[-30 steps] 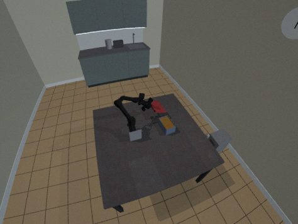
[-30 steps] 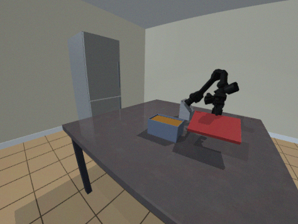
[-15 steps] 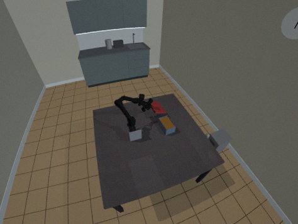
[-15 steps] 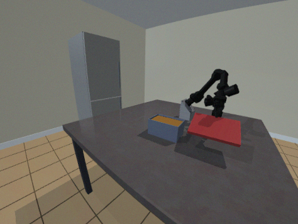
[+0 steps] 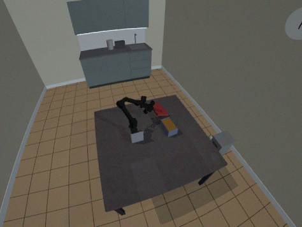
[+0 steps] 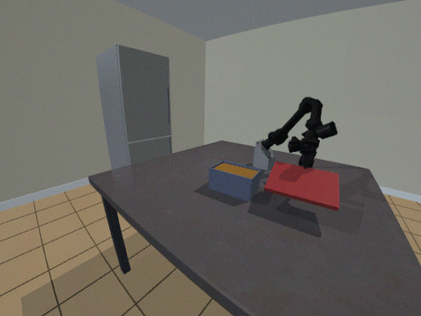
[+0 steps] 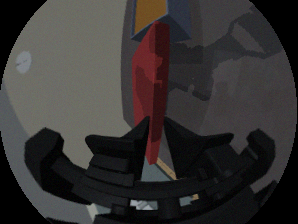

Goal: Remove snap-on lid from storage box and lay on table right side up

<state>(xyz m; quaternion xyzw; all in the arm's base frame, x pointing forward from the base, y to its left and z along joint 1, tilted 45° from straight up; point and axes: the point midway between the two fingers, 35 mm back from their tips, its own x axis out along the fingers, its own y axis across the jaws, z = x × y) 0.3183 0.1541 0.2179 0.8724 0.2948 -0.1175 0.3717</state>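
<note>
The lid is 7 cm ahead of my gripper tip and 2 cm below it. Round my gripper tip: blue-grey storage box (8 cm ahead, 27 cm to the right, 9 cm below).
</note>
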